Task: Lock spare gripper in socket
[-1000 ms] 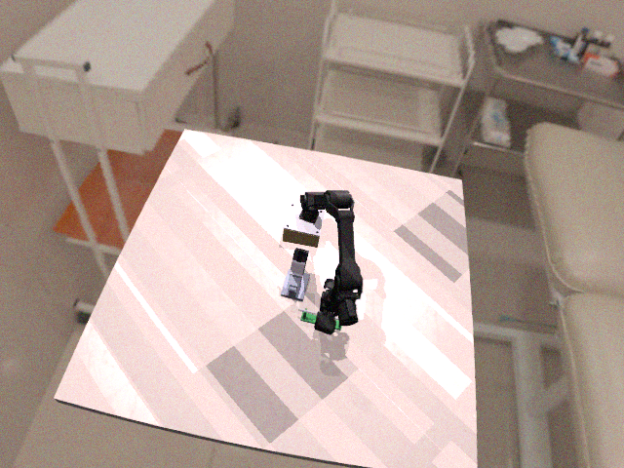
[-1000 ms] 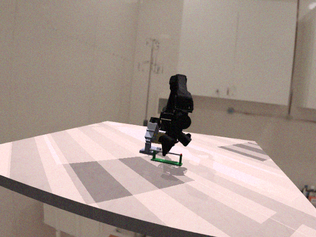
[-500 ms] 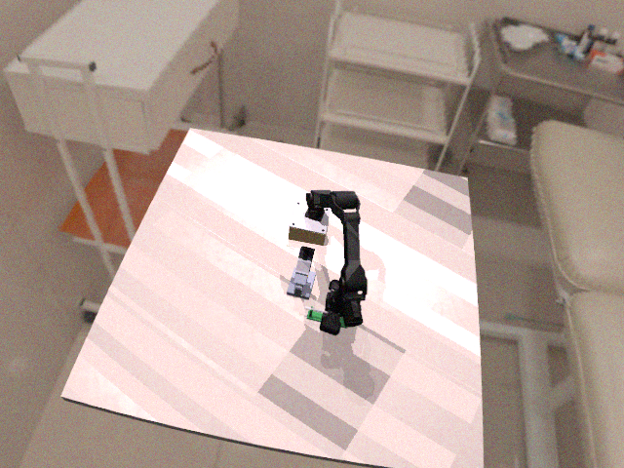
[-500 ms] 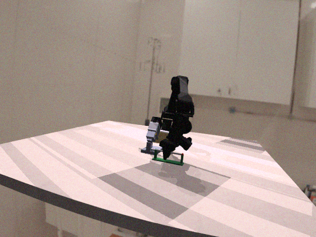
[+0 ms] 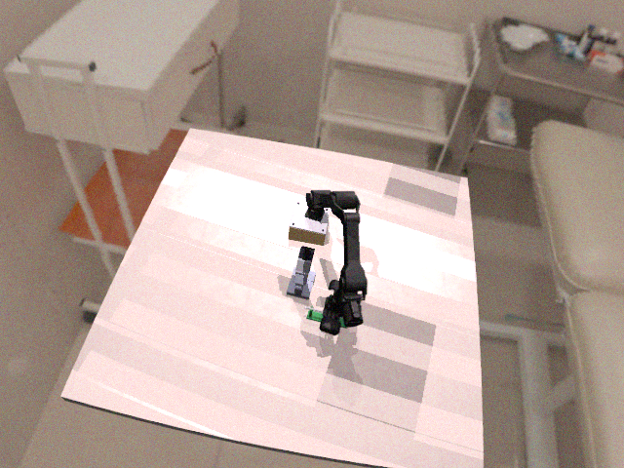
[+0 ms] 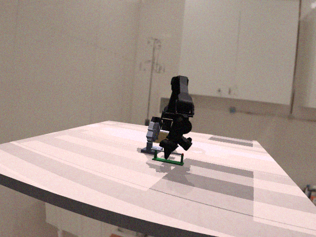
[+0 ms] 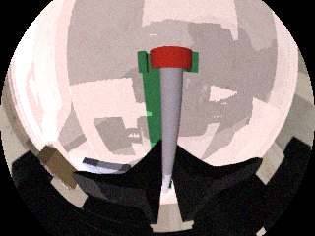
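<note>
Right now my gripper tip is 10 mm to the right of the green rack and 10 mm below it. From my gripper tip the other things lie so: grey mount 90 mm behind, 110 mm to the right, 40 mm above; then spare gripper 110 mm behind, 120 mm to the right, 100 mm above.
</note>
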